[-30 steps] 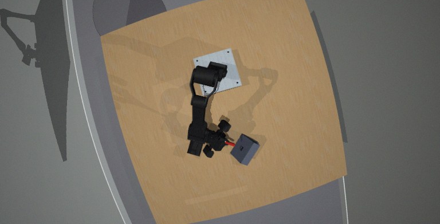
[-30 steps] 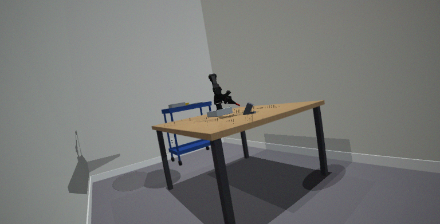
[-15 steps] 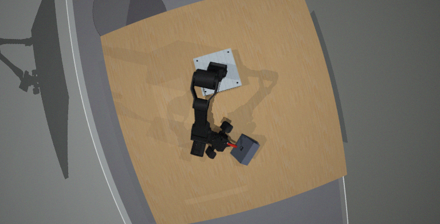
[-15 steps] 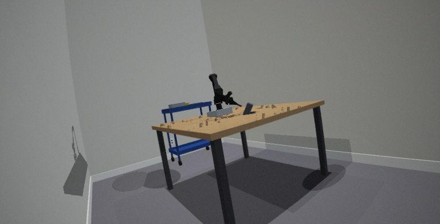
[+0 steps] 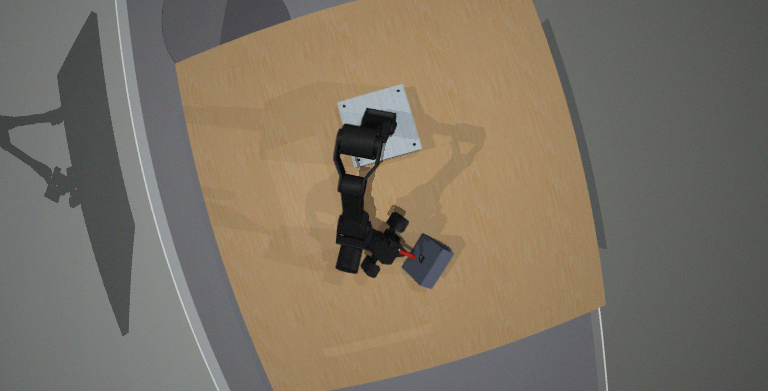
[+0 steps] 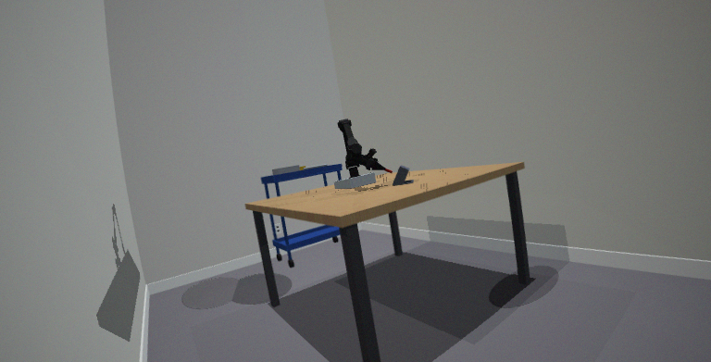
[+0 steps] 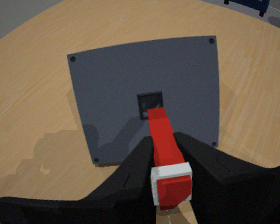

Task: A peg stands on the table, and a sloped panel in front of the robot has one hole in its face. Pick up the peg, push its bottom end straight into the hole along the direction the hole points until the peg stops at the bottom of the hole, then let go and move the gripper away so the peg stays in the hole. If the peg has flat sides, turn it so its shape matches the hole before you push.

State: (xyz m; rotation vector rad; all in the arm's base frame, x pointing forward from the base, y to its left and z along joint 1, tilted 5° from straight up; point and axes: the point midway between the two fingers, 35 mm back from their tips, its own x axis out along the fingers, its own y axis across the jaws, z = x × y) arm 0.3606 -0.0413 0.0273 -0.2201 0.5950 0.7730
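Right now my gripper tip is 60 mm short of the sloped panel, 60 mm to the right of it and 50 mm above it. The rest, counted from my gripper tip: red peg 10 mm behind, 10 mm to the right, 10 mm above.
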